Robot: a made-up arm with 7 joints.
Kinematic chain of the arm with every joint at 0, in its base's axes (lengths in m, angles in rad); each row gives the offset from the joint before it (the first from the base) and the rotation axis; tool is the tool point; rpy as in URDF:
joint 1: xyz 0 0 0.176 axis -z
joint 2: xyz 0 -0.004 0.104 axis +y
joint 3: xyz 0 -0.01 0.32 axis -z
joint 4: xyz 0 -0.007 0.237 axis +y
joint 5: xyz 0 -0.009 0.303 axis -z
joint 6: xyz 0 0 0.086 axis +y
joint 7: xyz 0 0 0.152 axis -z
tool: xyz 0 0 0 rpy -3.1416 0 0
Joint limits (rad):
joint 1: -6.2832..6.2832
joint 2: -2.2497..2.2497
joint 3: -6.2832..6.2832
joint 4: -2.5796..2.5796
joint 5: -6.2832..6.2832
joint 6: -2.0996..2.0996
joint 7: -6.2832..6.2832
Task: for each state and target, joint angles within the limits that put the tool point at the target. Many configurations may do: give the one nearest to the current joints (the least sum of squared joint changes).
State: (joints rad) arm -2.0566 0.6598 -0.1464 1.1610 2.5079 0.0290 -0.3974
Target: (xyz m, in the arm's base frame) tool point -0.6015 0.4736 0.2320
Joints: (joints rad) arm -2.3002 0.8749 -0.2898 1.5673 2.5109 -0.0898 -0.3974
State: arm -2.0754 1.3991 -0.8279 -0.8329 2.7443 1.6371 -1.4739
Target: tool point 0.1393 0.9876 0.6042
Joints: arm -1.6297 1.3234 -0.8570 -0.1892 2.6823 0.7789 -1.4739
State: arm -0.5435 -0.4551 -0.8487 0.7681 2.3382 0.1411 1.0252
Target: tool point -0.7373 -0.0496 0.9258
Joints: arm -0.5756 -1.0140 -1.1140 0.9183 2.3399 0.0464 1.0252
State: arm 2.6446 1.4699 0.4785 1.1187 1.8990 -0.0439 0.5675
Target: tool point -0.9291 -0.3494 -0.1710
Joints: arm 2.6873 1.8948 0.4735 0.2580 1.9042 0.0240 0.5675
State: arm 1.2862 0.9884 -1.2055 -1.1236 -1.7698 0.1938 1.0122
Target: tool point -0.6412 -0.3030 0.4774
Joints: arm 1.8164 1.2283 -1.5140 -1.6867 -1.7939 0.1385 1.0122
